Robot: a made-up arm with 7 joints. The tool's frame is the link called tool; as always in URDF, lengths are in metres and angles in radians.
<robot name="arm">
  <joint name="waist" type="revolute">
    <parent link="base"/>
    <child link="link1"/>
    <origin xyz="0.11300 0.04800 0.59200"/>
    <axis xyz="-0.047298 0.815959 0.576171"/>
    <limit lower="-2.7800" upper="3.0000" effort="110" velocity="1.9"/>
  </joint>
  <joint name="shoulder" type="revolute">
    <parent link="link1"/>
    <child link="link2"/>
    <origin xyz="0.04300 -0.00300 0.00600"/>
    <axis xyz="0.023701 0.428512 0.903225"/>
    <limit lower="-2.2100" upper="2.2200" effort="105" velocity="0.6"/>
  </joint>
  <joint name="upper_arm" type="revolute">
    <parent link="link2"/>
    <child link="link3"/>
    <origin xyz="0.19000 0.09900 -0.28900"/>
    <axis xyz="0 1 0"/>
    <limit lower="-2.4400" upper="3.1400" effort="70" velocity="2.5"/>
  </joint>
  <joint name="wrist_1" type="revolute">
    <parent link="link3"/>
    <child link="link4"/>
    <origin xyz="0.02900 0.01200 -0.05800"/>
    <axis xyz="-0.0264 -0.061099 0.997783"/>
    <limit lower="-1.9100" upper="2.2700" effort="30" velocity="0.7"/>
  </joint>
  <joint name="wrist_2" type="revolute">
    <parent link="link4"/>
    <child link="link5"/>
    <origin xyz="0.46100 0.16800 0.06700"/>
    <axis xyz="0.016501 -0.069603 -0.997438"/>
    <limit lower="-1.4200" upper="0.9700" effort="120" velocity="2.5"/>
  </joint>
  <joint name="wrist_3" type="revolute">
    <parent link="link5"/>
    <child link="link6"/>
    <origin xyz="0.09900 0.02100 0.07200"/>
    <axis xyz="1 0 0"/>
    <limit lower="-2.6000" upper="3.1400" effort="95" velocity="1.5"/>
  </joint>
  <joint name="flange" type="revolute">
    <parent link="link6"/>
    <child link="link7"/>
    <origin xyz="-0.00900 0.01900 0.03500"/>
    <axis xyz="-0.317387 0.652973 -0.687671"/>
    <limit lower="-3.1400" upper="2.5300" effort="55" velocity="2.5"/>
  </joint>
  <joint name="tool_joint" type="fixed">
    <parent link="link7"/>
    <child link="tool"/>
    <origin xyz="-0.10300 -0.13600 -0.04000" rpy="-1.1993 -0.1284 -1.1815"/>
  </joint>
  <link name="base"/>
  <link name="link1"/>
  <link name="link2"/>
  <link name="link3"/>
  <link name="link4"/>
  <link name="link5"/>
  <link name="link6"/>
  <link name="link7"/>
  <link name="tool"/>
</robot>
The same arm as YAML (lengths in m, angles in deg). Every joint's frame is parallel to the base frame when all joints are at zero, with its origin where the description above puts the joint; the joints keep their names.
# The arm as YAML. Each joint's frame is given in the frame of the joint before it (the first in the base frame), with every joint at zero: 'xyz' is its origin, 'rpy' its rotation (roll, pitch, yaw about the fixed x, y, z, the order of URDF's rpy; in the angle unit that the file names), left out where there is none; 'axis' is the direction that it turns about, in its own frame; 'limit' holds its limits. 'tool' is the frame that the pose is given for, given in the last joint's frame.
units:
  length: m
  angle: deg
joints:
  - name: waist
    type: revolute
    origin:
      xyz: [0.113, 0.048, 0.592]
    axis: [-0.047298, 0.815959, 0.576171]
    limit:
      lower: -159.28
      upper: 171.89
  - name: shoulder
    type: revolute
    origin:
      xyz: [0.043, -0.003, 0.006]
    axis: [0.023701, 0.428512, 0.903225]
    limit:
      lower: -126.62
      upper: 127.2
  - name: upper_arm
    type: revolute
    origin:
      xyz: [0.19, 0.099, -0.289]
    axis: "+y"
    limit:
      lower: -139.8
      upper: 179.91
  - name: wrist_1
    type: revolute
    origin:
      xyz: [0.029, 0.012, -0.058]
    axis: [-0.0264, -0.061099, 0.997783]
    limit:
      lower: -109.43
      upper: 130.06
  - name: wrist_2
    type: revolute
    origin:
      xyz: [0.461, 0.168, 0.067]
    axis: [0.016501, -0.069603, -0.997438]
    limit:
      lower: -81.36
      upper: 55.58
  - name: wrist_3
    type: revolute
    origin:
      xyz: [0.099, 0.021, 0.072]
    axis: "+x"
    limit:
      lower: -148.97
      upper: 179.91
  - name: flange
    type: revolute
    origin:
      xyz: [-0.009, 0.019, 0.035]
    axis: [-0.317387, 0.652973, -0.687671]
    limit:
      lower: -179.91
      upper: 144.96
tool:
  origin:
    xyz: [-0.103, -0.136, -0.04]
    rpy: [-68.71, -7.36, -67.69]

